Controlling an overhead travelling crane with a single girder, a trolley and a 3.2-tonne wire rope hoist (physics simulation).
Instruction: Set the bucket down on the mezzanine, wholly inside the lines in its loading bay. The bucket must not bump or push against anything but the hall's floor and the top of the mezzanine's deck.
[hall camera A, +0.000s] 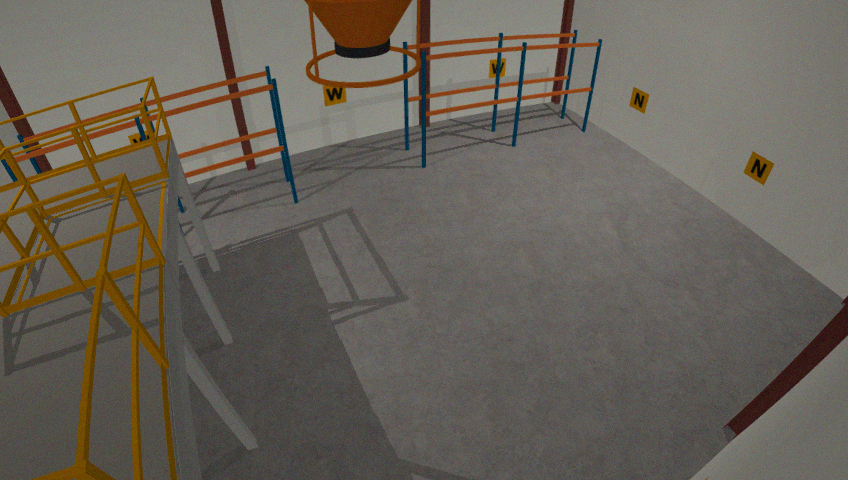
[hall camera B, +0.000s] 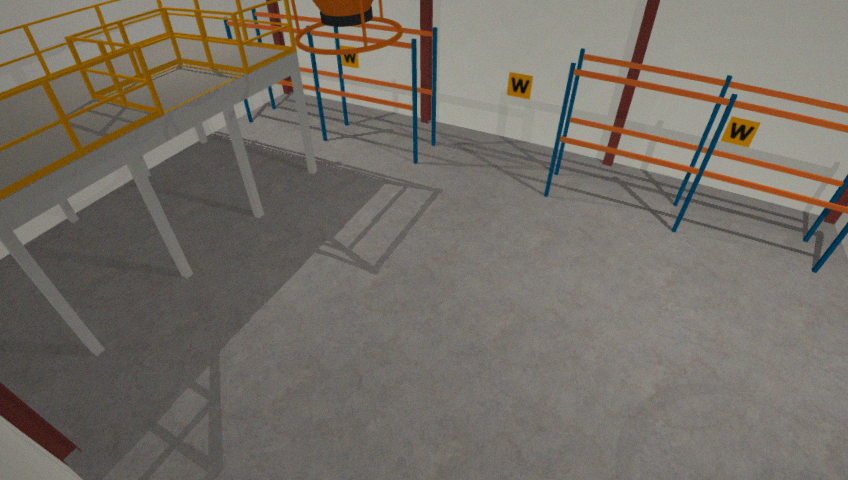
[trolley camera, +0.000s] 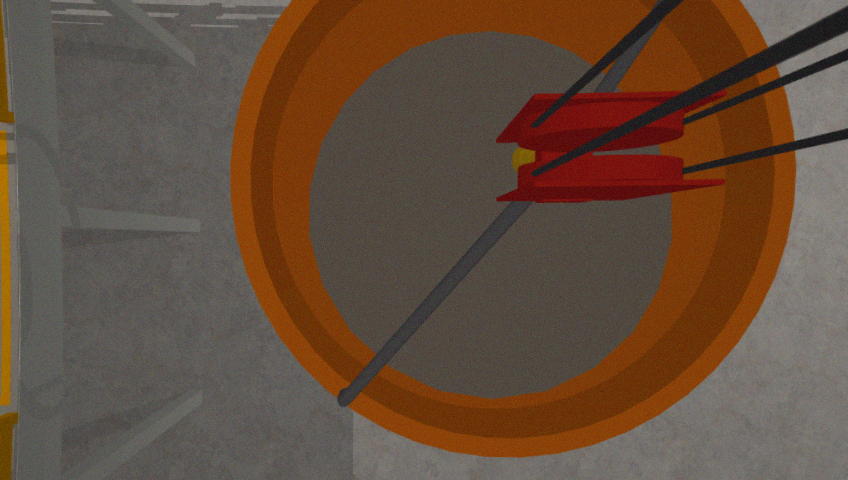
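The orange bucket (hall camera A: 360, 20) (hall camera B: 345, 7) (trolley camera: 511, 446) hangs upright in the air, its upper part cut off in both hall views. Its round foot ring (hall camera A: 363, 84) (hall camera B: 351, 51) touches nothing. My red hook block with the yellow hook (trolley camera: 523, 159) is above the bucket in the trolley view, shut on its grey bail (trolley camera: 440, 291). The mezzanine (hall camera A: 53, 410) (hall camera B: 196, 83) (trolley camera: 38, 267) stands to the left in all views; in the trolley view a gap separates its edge from the bucket. A bright yellow line (trolley camera: 4, 267) shows on the deck at the far left; the remaining bay lines are hidden or unclear.
Yellow guard rails (hall camera A: 135, 330) (hall camera B: 62, 126) (trolley camera: 5, 65) edge the deck, and a rail frame (hall camera B: 148, 80) stands beside the opening. Blue and orange racks (hall camera A: 423, 118) (hall camera B: 414, 107) stand along the W wall. Dark red columns (hall camera A: 233, 89) (hall camera B: 426, 71) stand behind them.
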